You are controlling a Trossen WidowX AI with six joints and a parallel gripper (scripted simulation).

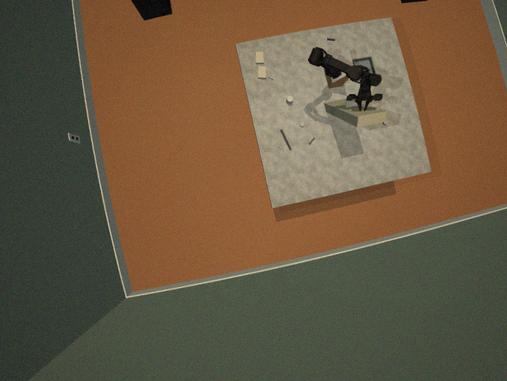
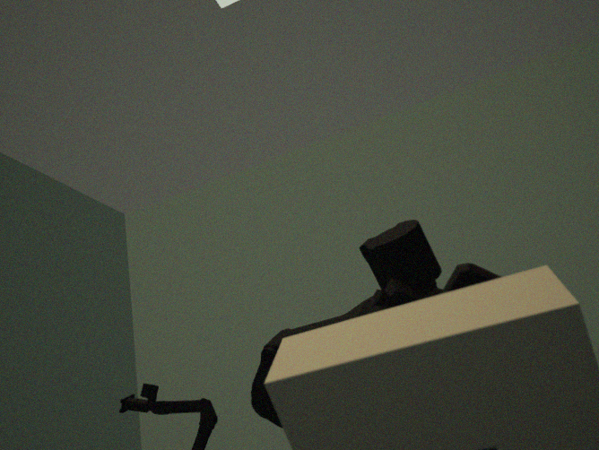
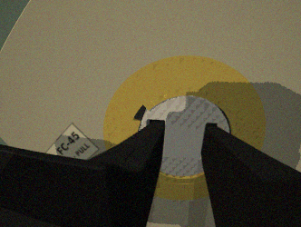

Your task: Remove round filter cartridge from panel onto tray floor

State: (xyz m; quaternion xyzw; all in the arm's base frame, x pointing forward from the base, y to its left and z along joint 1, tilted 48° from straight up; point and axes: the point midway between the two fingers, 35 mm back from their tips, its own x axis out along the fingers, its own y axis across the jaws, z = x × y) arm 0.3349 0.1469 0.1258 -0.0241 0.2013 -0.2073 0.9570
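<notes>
Now: the round filter cartridge 1 cm below my gripper tip and 1 cm ahead of it. From my gripper tip the other things lie so: grey square tray (42 cm behind, 27 cm to the left, 27 cm below).
</notes>
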